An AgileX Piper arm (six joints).
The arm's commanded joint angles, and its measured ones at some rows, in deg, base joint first. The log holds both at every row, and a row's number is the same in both.
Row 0, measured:
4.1 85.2 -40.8 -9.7 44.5 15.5
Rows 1 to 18, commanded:
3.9 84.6 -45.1 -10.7 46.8 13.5
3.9 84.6 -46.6 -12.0 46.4 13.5
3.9 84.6 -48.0 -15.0 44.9 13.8
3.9 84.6 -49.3 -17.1 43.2 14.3
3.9 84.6 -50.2 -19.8 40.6 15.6
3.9 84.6 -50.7 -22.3 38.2 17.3
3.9 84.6 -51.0 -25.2 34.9 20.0
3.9 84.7 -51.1 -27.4 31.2 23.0
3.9 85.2 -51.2 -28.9 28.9 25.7
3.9 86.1 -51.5 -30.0 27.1 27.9
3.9 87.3 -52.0 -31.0 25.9 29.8
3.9 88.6 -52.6 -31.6 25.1 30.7
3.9 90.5 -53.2 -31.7 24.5 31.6
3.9 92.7 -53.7 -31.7 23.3 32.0
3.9 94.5 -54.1 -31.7 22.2 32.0
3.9 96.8 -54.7 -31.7 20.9 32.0
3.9 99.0 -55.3 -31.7 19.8 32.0
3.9 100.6 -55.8 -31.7 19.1 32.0
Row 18, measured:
4.1 94.4 -54.1 -30.6 22.2 31.0
